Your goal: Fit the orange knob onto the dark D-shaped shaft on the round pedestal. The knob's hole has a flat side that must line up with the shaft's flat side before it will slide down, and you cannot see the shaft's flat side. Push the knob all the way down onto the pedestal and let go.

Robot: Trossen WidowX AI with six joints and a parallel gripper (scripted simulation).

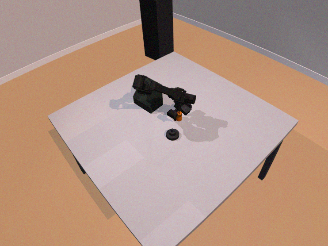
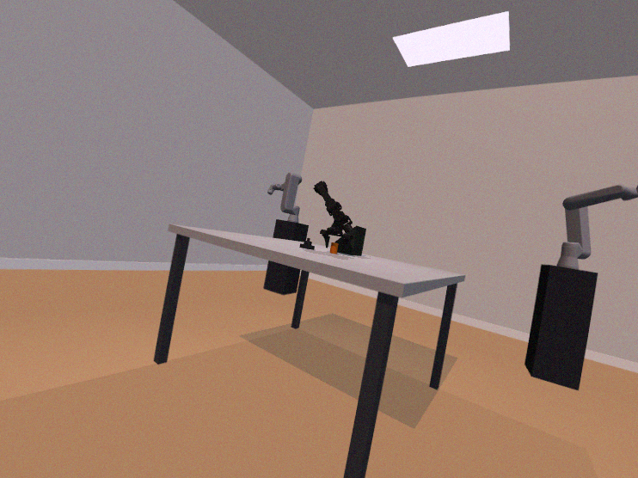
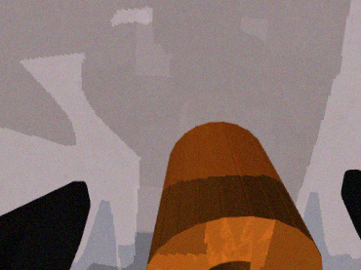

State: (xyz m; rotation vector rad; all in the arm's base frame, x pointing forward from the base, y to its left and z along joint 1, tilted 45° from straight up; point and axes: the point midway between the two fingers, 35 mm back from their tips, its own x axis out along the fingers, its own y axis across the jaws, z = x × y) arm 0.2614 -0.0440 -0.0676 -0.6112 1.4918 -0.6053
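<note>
My gripper tip is now 10 mm below the orange knob. Also, from my gripper tip: round dark pedestal 140 mm to the right, 60 mm ahead, 10 mm above.
</note>
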